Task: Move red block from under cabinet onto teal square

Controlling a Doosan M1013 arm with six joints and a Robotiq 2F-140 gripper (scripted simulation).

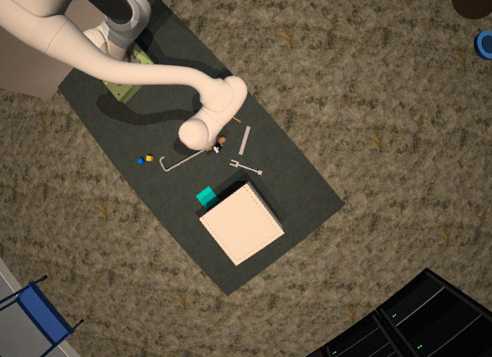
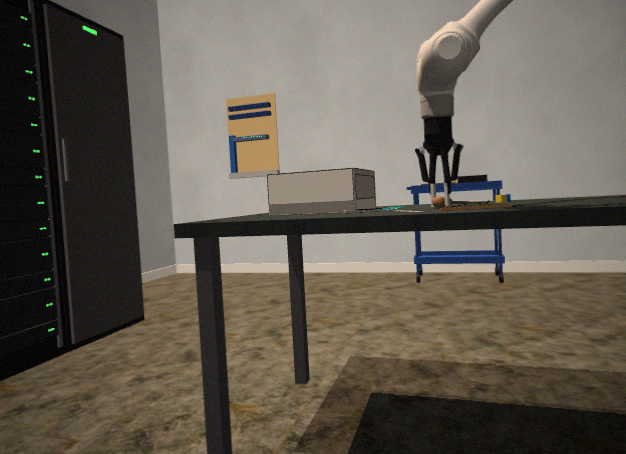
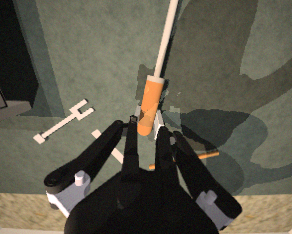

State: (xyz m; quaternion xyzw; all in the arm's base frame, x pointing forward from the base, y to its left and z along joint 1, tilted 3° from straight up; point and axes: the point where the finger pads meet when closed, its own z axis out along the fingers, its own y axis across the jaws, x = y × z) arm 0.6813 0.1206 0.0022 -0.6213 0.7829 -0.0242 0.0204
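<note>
Right now my hand is 8 cm short of the flat grey bar, 11 cm to the right of it and 4 cm above it. Round my hand: fork-ended tool (19 cm ahead, 2 cm to the left, 4 cm below); then thin orange stick (9 cm behind, 13 cm to the left, 4 cm below); then long hook tool (7 cm behind, 14 cm to the right, 3 cm below).
</note>
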